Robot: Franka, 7 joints.
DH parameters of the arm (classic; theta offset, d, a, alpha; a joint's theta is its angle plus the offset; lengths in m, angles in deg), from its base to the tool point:
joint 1: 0 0.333 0 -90
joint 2: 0 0 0 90
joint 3: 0 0.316 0.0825 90
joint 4: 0 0 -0.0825 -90
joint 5: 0 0.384 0 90
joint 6: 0 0 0.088 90
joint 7: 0 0.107 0 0
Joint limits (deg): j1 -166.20..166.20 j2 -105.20..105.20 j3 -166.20..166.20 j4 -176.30..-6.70 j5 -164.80..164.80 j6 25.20..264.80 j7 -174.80..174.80
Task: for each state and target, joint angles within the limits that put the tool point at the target. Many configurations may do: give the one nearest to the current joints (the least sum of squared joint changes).
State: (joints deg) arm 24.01 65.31 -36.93 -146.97 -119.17 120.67 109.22
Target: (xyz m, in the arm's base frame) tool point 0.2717 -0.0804 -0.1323
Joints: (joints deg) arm 28.55 73.09 -18.05 -130.88 -121.30 123.55 109.22
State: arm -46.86 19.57 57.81 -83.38 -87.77 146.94 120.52
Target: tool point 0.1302 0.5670 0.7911
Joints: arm -16.82 0.75 88.79 -83.28 -90.10 165.14 120.52
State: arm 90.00 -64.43 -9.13 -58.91 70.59 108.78 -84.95
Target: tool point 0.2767 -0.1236 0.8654
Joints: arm 90.32 -77.24 -37.94 -102.65 57.94 94.48 -84.95
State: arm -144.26 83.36 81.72 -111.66 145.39 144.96 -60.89
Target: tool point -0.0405 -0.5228 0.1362
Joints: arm -166.20 70.91 66.32 -121.61 145.37 154.85 -60.89
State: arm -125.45 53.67 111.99 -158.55 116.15 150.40 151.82
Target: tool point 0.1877 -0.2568 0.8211
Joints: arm -141.97 77.78 145.81 -121.69 116.30 138.76 151.82
